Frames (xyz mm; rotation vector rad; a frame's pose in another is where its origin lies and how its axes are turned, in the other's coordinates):
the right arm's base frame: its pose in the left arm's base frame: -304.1 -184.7 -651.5 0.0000 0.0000 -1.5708
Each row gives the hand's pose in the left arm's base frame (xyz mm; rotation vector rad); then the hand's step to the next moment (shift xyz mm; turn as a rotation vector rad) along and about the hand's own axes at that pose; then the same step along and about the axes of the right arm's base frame.
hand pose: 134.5 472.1 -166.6 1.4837 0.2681 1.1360
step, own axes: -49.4 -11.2 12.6 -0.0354 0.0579 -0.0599
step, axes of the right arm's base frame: 40.3 -10.3 -31.5 0.0039 -0.0875 0.0228
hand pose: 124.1 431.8 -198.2 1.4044 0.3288 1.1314
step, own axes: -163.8 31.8 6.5 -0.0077 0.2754 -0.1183
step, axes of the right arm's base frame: 136.8 -87.0 -39.8 -0.0048 -0.2111 0.2128
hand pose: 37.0 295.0 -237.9 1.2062 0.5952 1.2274
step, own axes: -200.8 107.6 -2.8 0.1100 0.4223 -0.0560
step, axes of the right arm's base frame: 196.6 -103.9 49.5 -0.0739 -0.1777 0.3957
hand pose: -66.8 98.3 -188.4 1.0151 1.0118 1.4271
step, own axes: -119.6 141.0 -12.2 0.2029 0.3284 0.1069
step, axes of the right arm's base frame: 130.6 -41.4 124.7 -0.1826 -0.0027 0.3565
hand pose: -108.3 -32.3 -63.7 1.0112 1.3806 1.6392
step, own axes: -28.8 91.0 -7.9 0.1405 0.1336 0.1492
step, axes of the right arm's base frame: 41.5 -0.6 86.3 -0.1687 0.0720 0.1619
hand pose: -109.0 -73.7 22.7 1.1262 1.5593 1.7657
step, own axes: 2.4 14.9 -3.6 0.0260 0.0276 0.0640
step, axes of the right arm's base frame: 2.9 -2.2 15.1 -0.0501 0.0445 0.0324
